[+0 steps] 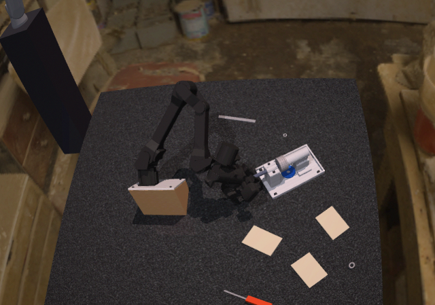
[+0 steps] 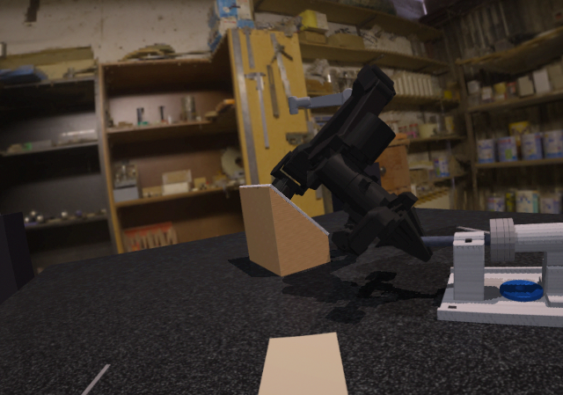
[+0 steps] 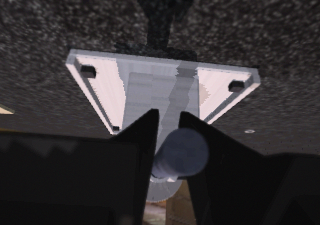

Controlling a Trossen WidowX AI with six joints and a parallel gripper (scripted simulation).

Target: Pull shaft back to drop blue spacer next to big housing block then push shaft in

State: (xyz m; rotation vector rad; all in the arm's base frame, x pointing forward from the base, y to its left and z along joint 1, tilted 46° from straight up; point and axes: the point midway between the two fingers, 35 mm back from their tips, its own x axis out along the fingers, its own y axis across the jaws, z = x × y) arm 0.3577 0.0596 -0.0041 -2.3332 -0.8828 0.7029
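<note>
Right now my gripper tip is 11 cm short of the blue spacer, 5 cm to the right of it and 5 cm above it. Also, from my gripper tip: blue-grey shaft 4 cm ahead, 2 cm to the left, 2 cm above.
</note>
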